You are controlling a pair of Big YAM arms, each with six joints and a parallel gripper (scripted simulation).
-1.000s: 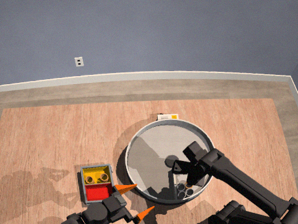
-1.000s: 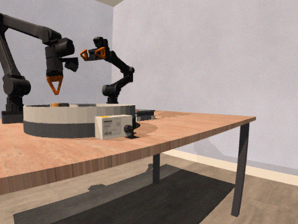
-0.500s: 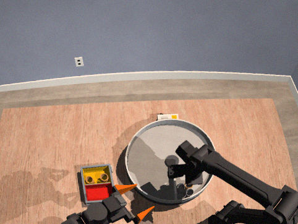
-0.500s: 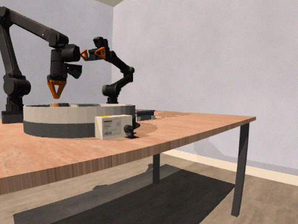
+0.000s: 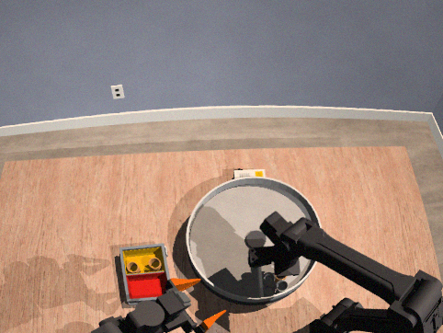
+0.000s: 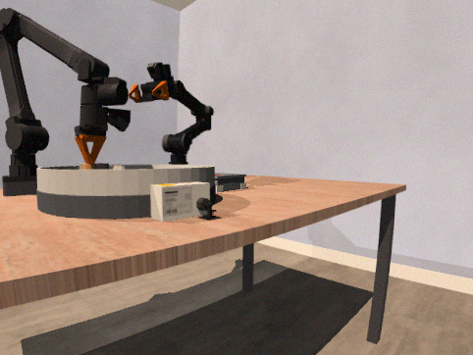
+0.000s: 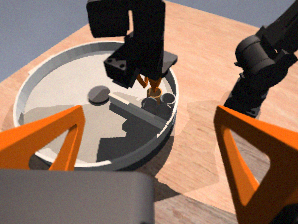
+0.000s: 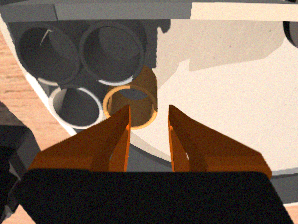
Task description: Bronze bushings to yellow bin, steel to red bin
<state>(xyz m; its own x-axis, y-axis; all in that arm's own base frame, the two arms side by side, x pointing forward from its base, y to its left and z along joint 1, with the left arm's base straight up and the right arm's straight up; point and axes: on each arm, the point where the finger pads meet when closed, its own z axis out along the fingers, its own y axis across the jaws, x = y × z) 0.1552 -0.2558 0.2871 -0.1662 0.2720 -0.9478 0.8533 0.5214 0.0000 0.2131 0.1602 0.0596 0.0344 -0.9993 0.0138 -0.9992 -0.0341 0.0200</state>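
Right now my right hand is 40 cm to the right of the yellow bin, 11 cm short of it and 8 cm above it. Also, from my right hand: red bin 40 cm to the left, 8 cm below, 2 cm ahead; then turntable 13 cm ahead, 5 cm to the left, 5 cm below.
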